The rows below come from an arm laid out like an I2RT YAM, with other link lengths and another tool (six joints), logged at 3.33 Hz.
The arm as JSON. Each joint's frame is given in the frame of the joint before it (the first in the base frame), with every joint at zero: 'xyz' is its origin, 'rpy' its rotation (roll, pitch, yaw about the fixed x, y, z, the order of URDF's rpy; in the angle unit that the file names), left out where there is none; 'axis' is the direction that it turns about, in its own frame. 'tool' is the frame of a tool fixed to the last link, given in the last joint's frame.
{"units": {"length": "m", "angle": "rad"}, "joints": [
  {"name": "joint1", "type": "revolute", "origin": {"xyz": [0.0, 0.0, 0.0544]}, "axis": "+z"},
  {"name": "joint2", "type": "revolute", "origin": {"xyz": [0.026, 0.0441, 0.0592]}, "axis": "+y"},
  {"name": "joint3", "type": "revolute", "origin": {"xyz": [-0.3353, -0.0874, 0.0]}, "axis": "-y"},
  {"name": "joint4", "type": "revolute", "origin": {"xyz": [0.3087, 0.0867, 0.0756]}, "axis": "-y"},
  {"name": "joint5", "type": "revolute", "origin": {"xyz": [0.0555, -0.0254, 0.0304]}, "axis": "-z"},
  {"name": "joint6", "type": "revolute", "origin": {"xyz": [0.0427, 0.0, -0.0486]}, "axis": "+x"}
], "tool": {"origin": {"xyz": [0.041, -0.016, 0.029], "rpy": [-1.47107, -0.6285, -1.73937]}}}
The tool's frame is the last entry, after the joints.
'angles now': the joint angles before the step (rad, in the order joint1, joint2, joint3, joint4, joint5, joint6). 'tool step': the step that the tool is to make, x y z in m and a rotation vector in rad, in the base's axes. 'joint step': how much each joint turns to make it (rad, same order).
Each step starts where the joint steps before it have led.
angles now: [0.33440 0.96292 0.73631 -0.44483 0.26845 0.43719]
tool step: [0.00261 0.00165 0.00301 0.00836 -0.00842 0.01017]
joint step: [-0.00089 0.00595 0.00909 0.00831 -0.01188 -0.00289]
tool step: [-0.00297 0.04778 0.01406 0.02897 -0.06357 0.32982]
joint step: [0.10762 -0.00545 0.01574 0.06975 -0.18342 -0.12738]
